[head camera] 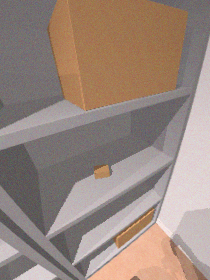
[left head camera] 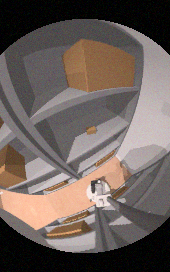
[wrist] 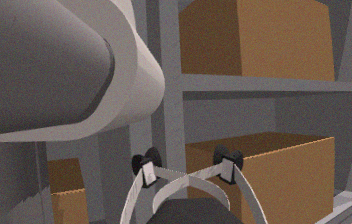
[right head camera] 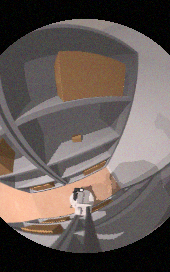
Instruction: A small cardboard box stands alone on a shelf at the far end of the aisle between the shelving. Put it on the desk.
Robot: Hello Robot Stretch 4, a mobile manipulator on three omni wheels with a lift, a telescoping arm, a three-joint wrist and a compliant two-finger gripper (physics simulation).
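Frame: origin at the robot's base, x back, y right, z up, level; centimetres.
Where they show: gripper, fingertip midpoint: [left head camera: 93, 201] [wrist: 186, 158] [right head camera: 73, 208].
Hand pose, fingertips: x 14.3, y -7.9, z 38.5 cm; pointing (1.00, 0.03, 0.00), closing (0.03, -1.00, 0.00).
After its pixels a point has its place.
The small cardboard box [head camera: 102, 172] @[x -58.7, y -5.8, z 100.9 cm] [left head camera: 91, 130] @[x -58.8, y -5.7, z 100.6 cm] [right head camera: 77, 138] @[x -58.9, y -4.8, z 100.6 cm] sits alone on a grey middle shelf [head camera: 95, 192] @[x -48.9, y -9.9, z 96.3 cm] [left head camera: 95, 140] @[x -49.6, y -2.8, z 96.3 cm] [right head camera: 85, 147] @[x -51.6, y 3.6, z 96.3 cm], set back from its front edge. My gripper [wrist: 186, 158] @[x 14.3, y -7.9, z 38.5 cm] is open and empty in the wrist view, its two dark fingertips well apart. It faces other shelving with large boxes; the small box does not show in that view. The desk does not show in these views.
A large box [head camera: 120, 55] @[x -51.2, y 5.0, z 155.7 cm] [left head camera: 100, 65] @[x -48.7, y 0.7, z 155.0 cm] [right head camera: 92, 75] @[x -53.0, y 8.0, z 154.8 cm] stands on the shelf above the small one. A white wall [head camera: 192, 170] @[x -64.0, y 53.1, z 91.0 cm] is at the right. Large boxes [wrist: 285, 40] @[x 47.9, y -36.0, z 61.5 cm] [wrist: 290, 185] @[x 47.8, y -35.9, z 21.3 cm] stand on two levels before the gripper. Orange floor [left head camera: 55, 202] @[x 32.5, y -85.1, z -2.8 cm] runs between the shelving.
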